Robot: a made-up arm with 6 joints. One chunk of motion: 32 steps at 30 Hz.
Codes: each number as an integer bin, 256 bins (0 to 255) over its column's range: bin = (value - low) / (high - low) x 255, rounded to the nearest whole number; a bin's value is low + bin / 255 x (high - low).
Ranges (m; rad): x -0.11..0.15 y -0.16..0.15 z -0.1..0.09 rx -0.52..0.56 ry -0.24..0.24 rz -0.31..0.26
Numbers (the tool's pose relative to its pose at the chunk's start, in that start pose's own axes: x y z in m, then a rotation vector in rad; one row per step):
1: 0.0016 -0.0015 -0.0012 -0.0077 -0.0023 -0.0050
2: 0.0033 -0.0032 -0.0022 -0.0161 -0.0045 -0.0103
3: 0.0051 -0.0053 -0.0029 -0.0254 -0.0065 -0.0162
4: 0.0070 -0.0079 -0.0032 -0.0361 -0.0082 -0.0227
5: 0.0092 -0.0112 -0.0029 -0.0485 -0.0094 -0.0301
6: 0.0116 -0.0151 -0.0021 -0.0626 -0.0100 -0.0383
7: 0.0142 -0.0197 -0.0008 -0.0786 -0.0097 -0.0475
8: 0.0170 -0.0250 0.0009 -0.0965 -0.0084 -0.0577
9: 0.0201 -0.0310 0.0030 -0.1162 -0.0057 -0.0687
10: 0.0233 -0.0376 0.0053 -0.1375 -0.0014 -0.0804
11: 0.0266 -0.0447 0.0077 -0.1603 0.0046 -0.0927
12: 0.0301 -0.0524 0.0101 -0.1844 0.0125 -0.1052
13: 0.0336 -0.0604 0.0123 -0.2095 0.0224 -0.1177
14: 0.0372 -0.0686 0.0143 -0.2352 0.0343 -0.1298
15: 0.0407 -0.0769 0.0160 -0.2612 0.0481 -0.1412
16: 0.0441 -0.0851 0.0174 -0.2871 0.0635 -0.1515
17: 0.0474 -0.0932 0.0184 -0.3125 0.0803 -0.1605
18: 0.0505 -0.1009 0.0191 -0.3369 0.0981 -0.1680
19: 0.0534 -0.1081 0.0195 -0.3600 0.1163 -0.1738
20: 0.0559 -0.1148 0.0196 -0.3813 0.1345 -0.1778
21: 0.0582 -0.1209 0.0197 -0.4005 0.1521 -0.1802
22: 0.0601 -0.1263 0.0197 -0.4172 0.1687 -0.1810
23: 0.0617 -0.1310 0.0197 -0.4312 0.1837 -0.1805
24: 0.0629 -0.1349 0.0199 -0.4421 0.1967 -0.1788
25: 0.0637 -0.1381 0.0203 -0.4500 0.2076 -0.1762
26: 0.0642 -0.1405 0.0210 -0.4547 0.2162 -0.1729
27: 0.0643 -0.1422 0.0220 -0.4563 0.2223 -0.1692
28: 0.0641 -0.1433 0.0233 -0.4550 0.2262 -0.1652
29: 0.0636 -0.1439 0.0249 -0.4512 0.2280 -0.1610
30: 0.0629 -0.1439 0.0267 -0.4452 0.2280 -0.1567
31: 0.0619 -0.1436 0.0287 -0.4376 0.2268 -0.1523
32: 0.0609 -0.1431 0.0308 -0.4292 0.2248 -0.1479
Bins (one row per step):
1: 109 130 133 121 126 136
2: 111 129 131 119 125 134
3: 113 127 130 117 124 131
4: 115 125 130 114 123 129
5: 117 122 130 111 123 125
6: 119 119 131 108 122 122
7: 122 115 133 104 122 117
8: 125 111 135 100 123 113
9: 128 106 138 95 124 108
10: 131 101 141 90 127 103
11: 134 95 145 85 130 97
12: 137 89 148 79 134 92
13: 141 82 151 73 139 86
14: 144 75 153 67 146 81
15: 148 68 156 61 153 76
16: 151 62 158 55 161 71
17: 154 55 159 49 170 67
18: 157 49 160 43 180 64
19: 160 43 160 38 189 61
20: 163 37 161 33 199 59
21: 165 32 161 28 208 58
22: 167 28 161 24 217 58
23: 168 24 161 21 225 58
24: 170 21 161 18 232 59
25: 170 18 161 17 238 60
26: 171 16 162 15 242 61
27: 171 15 164 15 246 63
28: 171 14 165 15 248 65
29: 170 13 168 16 249 67
30: 170 13 170 18 249 69
31: 169 13 173 19 248 71
32: 168 14 176 21 247 73

